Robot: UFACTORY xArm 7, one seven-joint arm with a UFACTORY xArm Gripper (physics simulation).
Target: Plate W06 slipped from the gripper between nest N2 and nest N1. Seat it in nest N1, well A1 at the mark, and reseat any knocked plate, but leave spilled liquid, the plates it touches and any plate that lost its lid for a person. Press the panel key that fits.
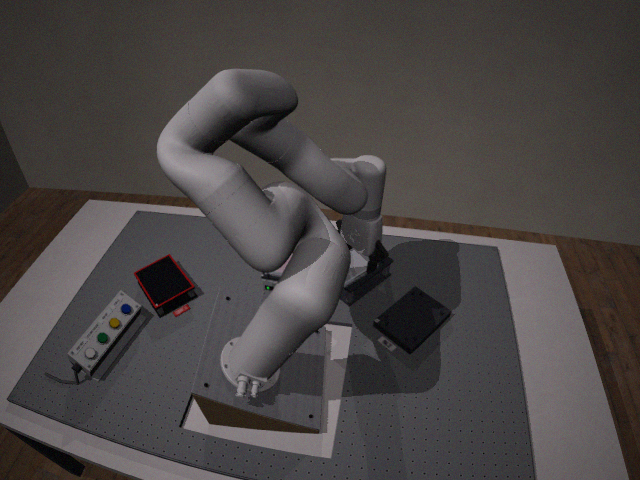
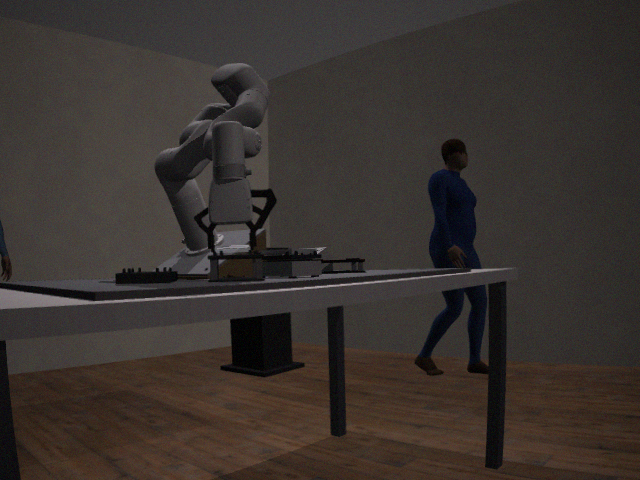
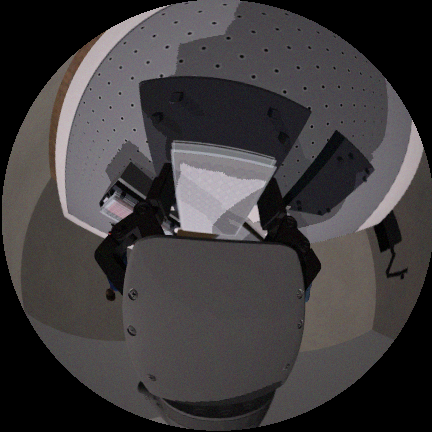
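Where they show: gripper, fingertip midpoint: [image 1: 358, 261] [image 2: 232, 251] [image 3: 219, 179]; arm's base at its link origin: [image 1: 249, 365] [image 2: 205, 246].
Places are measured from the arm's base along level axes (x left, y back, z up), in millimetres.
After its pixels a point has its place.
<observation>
My gripper [image 1: 357, 254] @(y -344, x -216, z -24 mm) [image 2: 232, 250] @(y -344, x -216, z -24 mm) [image 3: 219, 179] @(y -344, x -216, z -24 mm) points down, its fingers on two opposite sides of a clear lidded plate [image 3: 225, 175] @(y -350, x -227, z -18 mm), shut on it. The plate lies level over a dark nest [image 3: 215, 112] @(y -392, x -246, z -34 mm) [image 1: 368, 283] @(y -325, x -246, z -86 mm) with raised corner posts; whether it touches the nest is hidden. No plate label or well mark can be read. A second dark nest [image 1: 413, 317] @(y -199, x -354, z -68 mm) [image 3: 332, 180] @(y -227, x -352, z -68 mm) shows no plate on it. The key panel [image 1: 105, 330] @(y -56, x 383, z -26 mm) has blue, yellow, green and white keys. I see no spilled liquid.
A red-rimmed black holder [image 1: 164, 281] @(y -256, x 294, z -51 mm) stands beside the panel. A device with a pinkish plate [image 3: 117, 206] @(y -394, x -67, z -19 mm) stands near the gripper's left finger; its green light [image 1: 267, 287] @(y -284, x 15, z -76 mm) shows beside the arm. A person in blue [image 2: 452, 222] is beyond the table.
</observation>
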